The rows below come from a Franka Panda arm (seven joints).
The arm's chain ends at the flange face. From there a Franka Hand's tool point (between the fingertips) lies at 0.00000 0.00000 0.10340 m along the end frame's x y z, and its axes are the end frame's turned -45 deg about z.
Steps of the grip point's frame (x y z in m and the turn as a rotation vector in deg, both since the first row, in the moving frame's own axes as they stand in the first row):
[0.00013, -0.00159, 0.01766, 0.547, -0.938, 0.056]
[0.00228, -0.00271, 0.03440, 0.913, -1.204, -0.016]
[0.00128, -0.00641, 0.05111, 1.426, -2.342, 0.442]
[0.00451, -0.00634, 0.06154, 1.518, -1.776, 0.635]
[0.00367, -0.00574, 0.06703, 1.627, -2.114, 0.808]
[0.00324, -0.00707, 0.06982, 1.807, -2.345, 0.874]
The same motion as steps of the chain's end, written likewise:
[0.00086, -0.00171, 0.01768, -0.276, -1.050, 0.056]
[0.00240, -0.00390, 0.03444, -0.206, -1.497, -0.016]
[0.00118, -0.00659, 0.05123, -0.648, -2.664, 0.442]
[0.00291, -0.00798, 0.06163, -0.182, -2.329, 0.635]
[0.00331, -0.00724, 0.06714, -0.344, -2.645, 0.808]
[0.00259, -0.00794, 0.06996, -0.380, -2.936, 0.874]

